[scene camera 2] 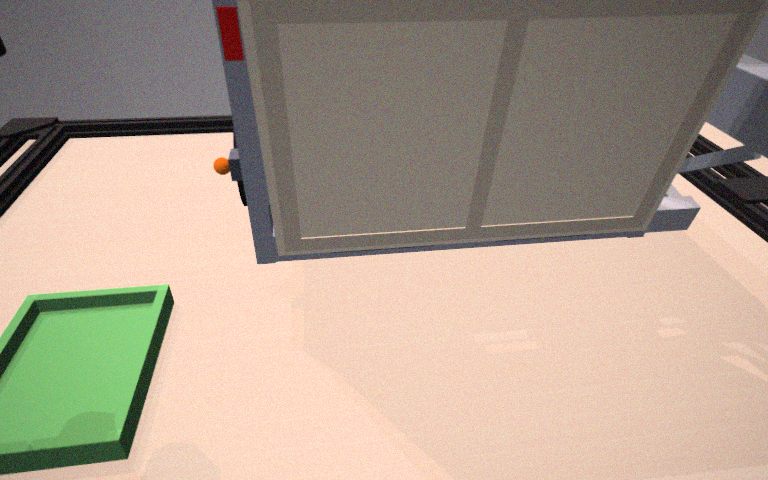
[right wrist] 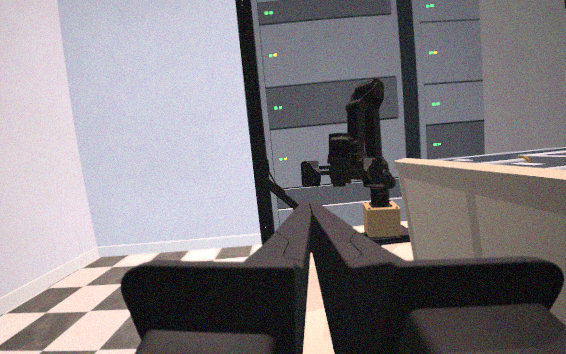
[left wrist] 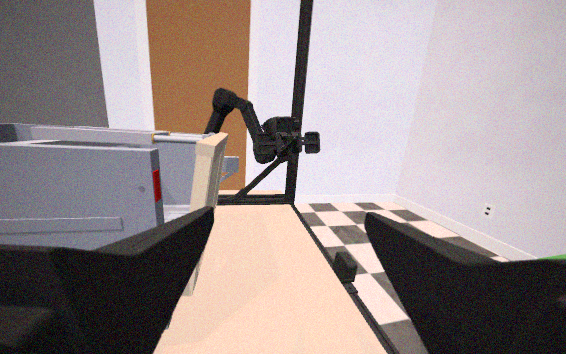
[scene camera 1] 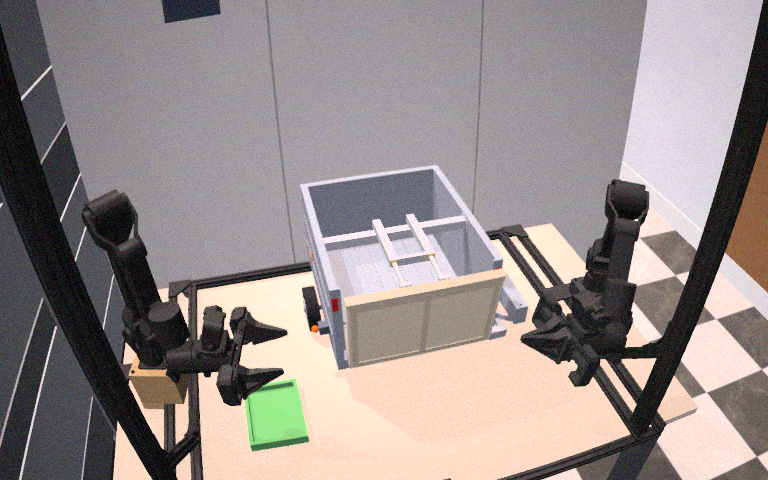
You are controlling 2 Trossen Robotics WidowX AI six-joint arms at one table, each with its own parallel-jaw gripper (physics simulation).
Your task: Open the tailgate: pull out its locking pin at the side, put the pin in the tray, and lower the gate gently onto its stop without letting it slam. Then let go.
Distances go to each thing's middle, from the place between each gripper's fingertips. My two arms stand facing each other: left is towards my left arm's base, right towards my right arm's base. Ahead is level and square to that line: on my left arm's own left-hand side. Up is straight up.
I see my left gripper 31 cm short of the grey truck bed (scene camera 1: 356,227), 26 cm to the left of it and 11 cm above it.
Right now the grey truck bed is 420 mm ahead of my right hand, 100 mm to the left of it and 140 mm below it.
